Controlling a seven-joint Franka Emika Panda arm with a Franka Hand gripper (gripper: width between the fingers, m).
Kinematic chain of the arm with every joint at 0, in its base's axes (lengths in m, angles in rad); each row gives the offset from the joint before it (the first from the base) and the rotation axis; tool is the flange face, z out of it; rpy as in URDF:
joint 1: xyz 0 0 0.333 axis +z
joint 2: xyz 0 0 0 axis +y
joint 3: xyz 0 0 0.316 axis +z
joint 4: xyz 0.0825 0 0 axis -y
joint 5: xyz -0.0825 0 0.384 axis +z
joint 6: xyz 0 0 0 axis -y
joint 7: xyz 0.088 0 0 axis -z
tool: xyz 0 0 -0.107 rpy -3.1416 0 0
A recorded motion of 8 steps. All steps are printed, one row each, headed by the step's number.
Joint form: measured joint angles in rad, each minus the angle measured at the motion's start. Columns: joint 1, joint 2, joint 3, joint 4, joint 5, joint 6, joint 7.
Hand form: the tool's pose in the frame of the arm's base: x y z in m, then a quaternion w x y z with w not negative. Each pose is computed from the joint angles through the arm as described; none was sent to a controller.
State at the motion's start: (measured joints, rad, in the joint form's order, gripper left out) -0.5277 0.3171 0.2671 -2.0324 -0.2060 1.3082 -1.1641
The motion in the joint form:
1: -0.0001 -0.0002 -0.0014 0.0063 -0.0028 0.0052 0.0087
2: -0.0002 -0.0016 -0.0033 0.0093 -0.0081 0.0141 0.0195
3: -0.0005 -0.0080 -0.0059 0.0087 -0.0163 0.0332 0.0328
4: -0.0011 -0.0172 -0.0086 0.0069 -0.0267 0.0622 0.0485
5: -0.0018 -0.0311 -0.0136 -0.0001 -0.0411 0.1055 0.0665
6: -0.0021 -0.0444 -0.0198 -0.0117 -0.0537 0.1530 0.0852
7: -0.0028 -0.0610 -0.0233 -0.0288 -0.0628 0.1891 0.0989
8: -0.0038 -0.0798 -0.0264 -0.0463 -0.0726 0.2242 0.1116
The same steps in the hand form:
1: 0.4424 -0.1468 0.2731 0.26785 -0.76892 -0.41298 0.40801
2: 0.4442 -0.1489 0.2742 0.26010 -0.77403 -0.40978 0.40658
3: 0.4463 -0.1517 0.2762 0.24730 -0.78188 -0.40669 0.40264
4: 0.4493 -0.1551 0.2788 0.22991 -0.79218 -0.40386 0.39559
5: 0.4524 -0.1597 0.2818 0.20679 -0.80513 -0.40100 0.38499
6: 0.4546 -0.1640 0.2833 0.18484 -0.81744 -0.39754 0.37361
7: 0.4540 -0.1660 0.2850 0.16849 -0.82574 -0.39517 0.36552
8: 0.4533 -0.1680 0.2878 0.15173 -0.83358 -0.39315 0.35714

